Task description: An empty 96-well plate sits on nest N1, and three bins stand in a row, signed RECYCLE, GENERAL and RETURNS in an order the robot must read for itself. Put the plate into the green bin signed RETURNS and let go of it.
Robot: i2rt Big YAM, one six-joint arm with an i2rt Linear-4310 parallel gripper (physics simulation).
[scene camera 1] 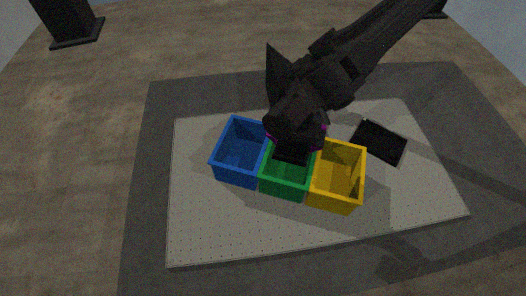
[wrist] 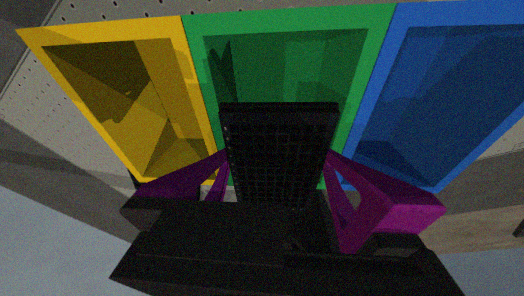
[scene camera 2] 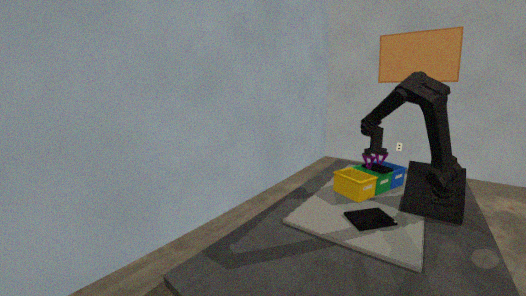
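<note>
My gripper, with magenta fingers, is shut on the black 96-well plate, one finger at each long side. The plate is over the green bin, the middle one of the row, close to its rim height, toward the arm's side of the opening. Whether it dips below the rim is unclear. The bin's floor shows past the plate's far edge in the wrist view. White labels show on the bins in scene camera 2, too small to read.
The yellow bin and the blue bin adjoin the green one on either side. A flat black nest lies beyond the yellow bin on the pale perforated board.
</note>
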